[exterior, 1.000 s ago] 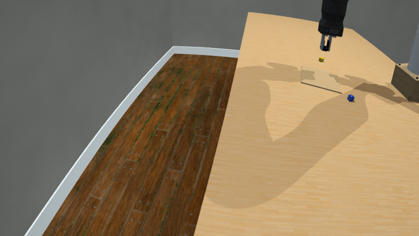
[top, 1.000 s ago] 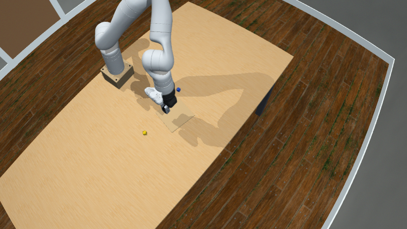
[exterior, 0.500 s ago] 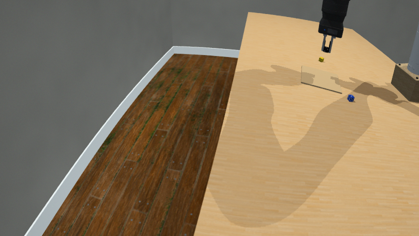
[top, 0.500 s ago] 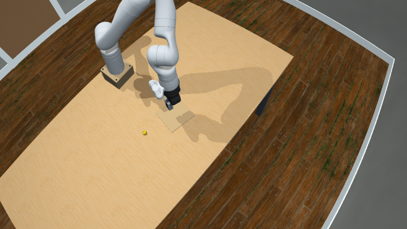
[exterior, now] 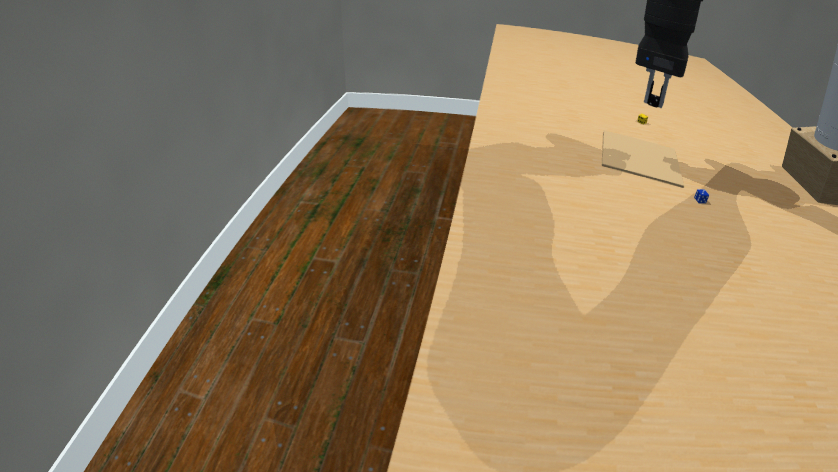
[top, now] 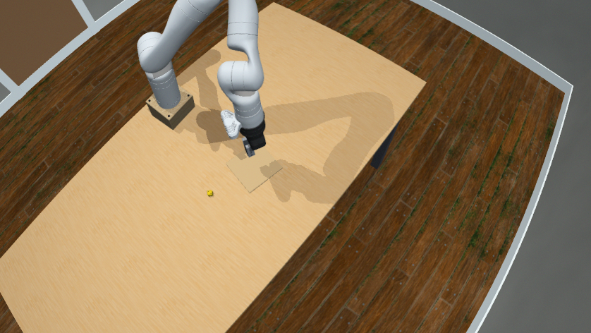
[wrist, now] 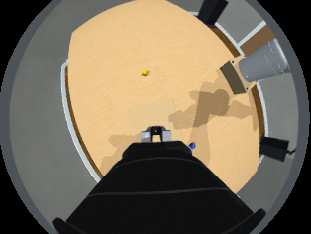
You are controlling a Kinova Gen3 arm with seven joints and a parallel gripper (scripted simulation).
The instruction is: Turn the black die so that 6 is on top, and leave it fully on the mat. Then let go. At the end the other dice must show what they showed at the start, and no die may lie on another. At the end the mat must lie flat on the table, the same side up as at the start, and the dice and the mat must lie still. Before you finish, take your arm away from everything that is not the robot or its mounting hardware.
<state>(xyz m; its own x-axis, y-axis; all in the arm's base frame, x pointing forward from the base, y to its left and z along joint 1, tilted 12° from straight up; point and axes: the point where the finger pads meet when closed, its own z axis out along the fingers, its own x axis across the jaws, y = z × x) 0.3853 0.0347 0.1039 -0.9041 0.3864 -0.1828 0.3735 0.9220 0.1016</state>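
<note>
Now: hand 11 cm above the tan mat. From my hand the other things lie so: black die 1 cm below; then blue die 8 cm behind, 11 cm to the left, 11 cm below; then yellow die 4 cm behind, 17 cm to the right, 11 cm below.
</note>
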